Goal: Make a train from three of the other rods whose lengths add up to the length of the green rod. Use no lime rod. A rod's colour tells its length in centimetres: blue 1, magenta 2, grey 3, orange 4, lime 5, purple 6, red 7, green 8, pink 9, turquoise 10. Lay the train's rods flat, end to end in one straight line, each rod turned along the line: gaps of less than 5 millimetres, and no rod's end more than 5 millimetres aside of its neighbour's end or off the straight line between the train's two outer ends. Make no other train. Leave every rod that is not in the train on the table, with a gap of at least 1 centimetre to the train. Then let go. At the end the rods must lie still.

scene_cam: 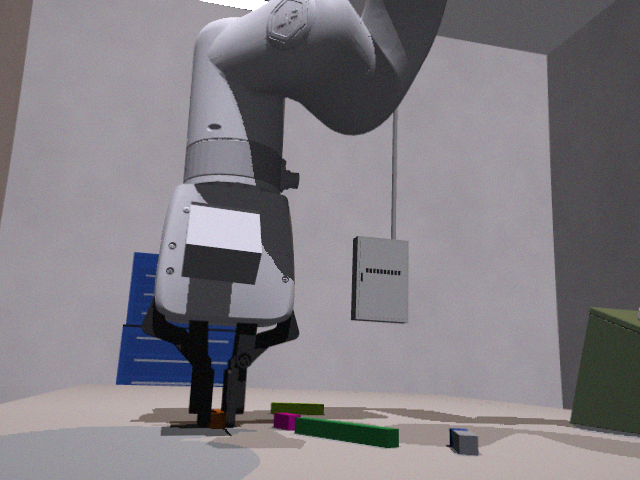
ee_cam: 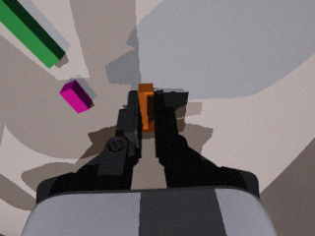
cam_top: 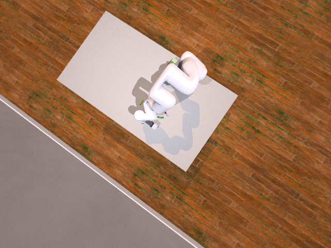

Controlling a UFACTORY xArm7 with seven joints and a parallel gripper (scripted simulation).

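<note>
Now: hand 50 mm past the magenta rod, 10 mm to the right of it and 20 mm above it. Also, from my hand: orange rod: 20 mm below; then lime rod: 70 mm behind, 140 mm to the right, 20 mm below; then green rod: 80 mm behind, 70 mm to the left, 20 mm below.
</note>
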